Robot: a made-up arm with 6 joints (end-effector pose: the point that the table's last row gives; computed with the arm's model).
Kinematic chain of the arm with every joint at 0, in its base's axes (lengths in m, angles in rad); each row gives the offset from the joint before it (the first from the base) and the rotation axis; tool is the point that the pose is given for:
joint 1: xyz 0 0 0.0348 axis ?
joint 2: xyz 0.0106 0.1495 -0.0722 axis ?
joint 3: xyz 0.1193 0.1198 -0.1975 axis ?
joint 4: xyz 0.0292 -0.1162 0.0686 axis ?
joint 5: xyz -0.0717 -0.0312 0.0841 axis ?
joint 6: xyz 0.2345 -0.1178 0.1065 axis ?
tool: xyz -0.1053 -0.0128 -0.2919
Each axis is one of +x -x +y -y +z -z.
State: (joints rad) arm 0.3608 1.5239 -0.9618 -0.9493 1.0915 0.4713
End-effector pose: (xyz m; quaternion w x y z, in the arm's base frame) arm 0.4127 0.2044 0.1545 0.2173 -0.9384 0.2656 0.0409
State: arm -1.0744 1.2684 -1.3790 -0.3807 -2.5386 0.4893
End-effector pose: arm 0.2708 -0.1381 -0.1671 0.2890 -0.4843 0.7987 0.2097
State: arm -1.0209 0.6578 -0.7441 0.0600 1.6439 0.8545
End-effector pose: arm 0.1886 0.1586 -0.0915 0.5470 0.3920 -0.4124 0.6140
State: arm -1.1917 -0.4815 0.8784 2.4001 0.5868 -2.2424
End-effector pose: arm 0.3964 -0.2361 -0.5809 0.9508 0.0752 -0.2460 -0.1725
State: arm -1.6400 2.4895 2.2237 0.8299 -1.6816 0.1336
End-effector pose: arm 0.1036 0.2505 0.1868 0.2314 -0.4345 -0.7470 0.4468
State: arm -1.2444 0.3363 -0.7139 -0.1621 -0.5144 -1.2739
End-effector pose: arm 0.5556 -0.2859 -0.0331 0.4001 -0.8018 0.1957 0.3984
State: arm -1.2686 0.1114 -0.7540 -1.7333 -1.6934 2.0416
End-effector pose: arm 0.2959 0.0493 -0.3020 0.0459 0.3436 0.6702 -0.6562
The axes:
joint 1: +x
joint 2: +x
joint 3: -z
joint 4: -x
joint 5: -y
joint 6: +x

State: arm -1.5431 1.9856 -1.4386 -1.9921 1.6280 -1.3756
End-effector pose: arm 0.2423 0.1874 -0.6752 0.9220 0.3126 0.2188 -0.0660
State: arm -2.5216 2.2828 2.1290 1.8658 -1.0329 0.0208
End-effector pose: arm 0.0427 0.1743 -0.0184 0.1041 0.0707 -0.6637 0.7374
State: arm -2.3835 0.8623 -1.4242 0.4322 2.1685 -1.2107
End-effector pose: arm 0.5340 0.0533 0.0644 0.5232 -0.1179 -0.6421 0.5478
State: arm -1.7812 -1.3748 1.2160 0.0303 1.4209 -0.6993
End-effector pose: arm -0.2692 0.0149 -0.1752 0.5772 0.4548 0.5777 -0.3553
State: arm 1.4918 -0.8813 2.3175 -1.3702 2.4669 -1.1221
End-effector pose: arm -0.0461 0.7583 0.0351 0.5782 0.4542 -0.0473 0.6762
